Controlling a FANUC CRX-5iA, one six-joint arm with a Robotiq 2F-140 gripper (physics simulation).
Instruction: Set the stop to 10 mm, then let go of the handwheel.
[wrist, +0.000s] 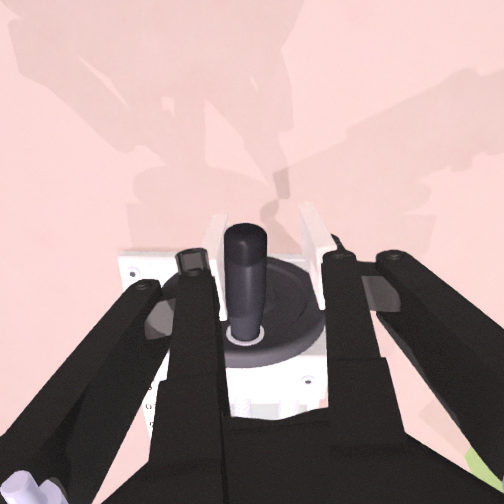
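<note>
A black handwheel (280, 315) lies flat on a white fixture block (270, 385). A dark upright crank handle (245, 285) stands on the wheel, with a pale ring at its foot. My gripper (267, 265) is open, its two black fingers either side of the handle. The left finger is close beside the handle; the right finger stands well apart from it. The handle sits between the fingers, not held. Two white uprights rise behind the wheel. No scale or stop reading is visible.
The pink surface around the fixture carries the arm's shadows. A small green patch (482, 467) shows at the lower right edge. A pale lilac part (25, 487) shows at the lower left corner.
</note>
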